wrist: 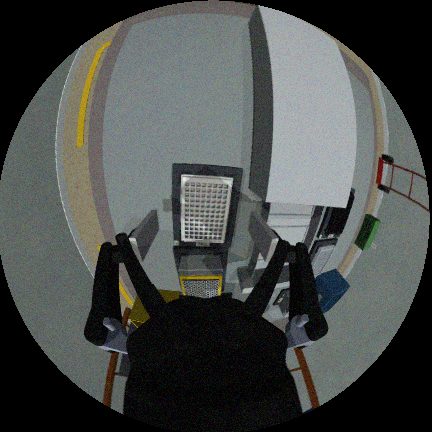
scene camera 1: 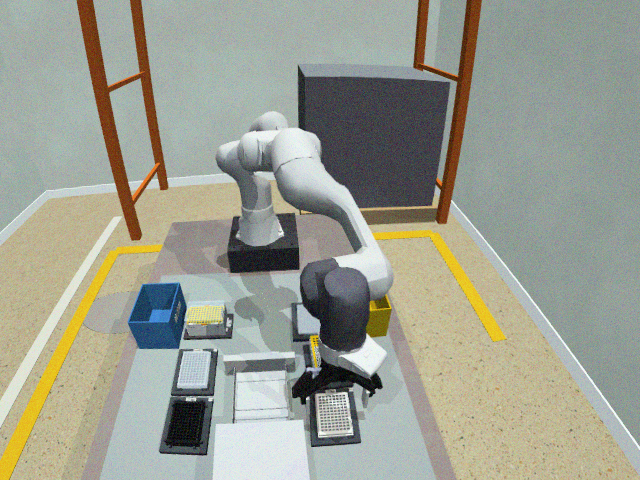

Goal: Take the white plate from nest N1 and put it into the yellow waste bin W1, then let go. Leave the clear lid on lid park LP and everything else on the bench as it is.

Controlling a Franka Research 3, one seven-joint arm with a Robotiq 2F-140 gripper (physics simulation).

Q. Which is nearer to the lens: the white box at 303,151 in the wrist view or the yellow-topped rack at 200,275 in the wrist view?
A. The white box.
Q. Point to a black plate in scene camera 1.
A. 185,429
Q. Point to a dark nest N1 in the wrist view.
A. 205,169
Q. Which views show my gripper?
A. The wrist view and scene camera 1: all of them.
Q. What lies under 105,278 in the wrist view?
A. My gripper.
